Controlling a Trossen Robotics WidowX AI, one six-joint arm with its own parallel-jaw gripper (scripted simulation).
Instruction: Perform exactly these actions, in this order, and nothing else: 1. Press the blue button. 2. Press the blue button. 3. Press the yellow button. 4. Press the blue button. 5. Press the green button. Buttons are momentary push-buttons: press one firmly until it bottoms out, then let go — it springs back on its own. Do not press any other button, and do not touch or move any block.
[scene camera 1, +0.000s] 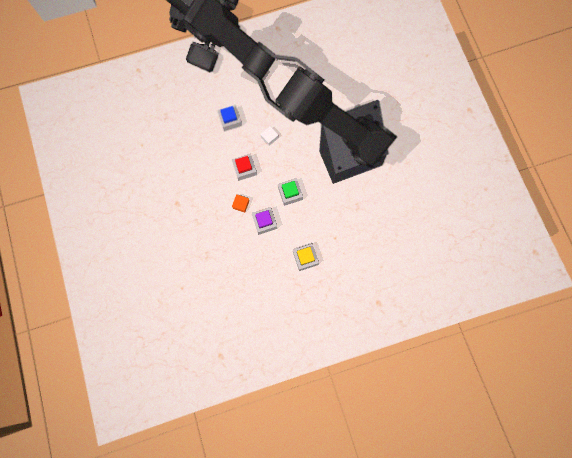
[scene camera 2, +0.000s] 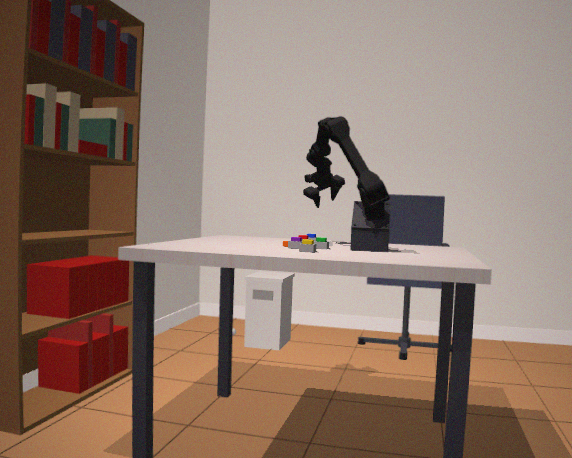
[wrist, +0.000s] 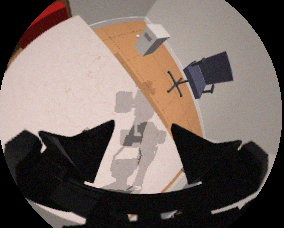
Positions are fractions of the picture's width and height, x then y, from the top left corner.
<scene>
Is my gripper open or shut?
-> Open.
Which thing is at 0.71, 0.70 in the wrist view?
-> My gripper.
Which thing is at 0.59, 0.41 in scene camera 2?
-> My gripper.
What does my gripper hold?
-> Nothing.
</scene>
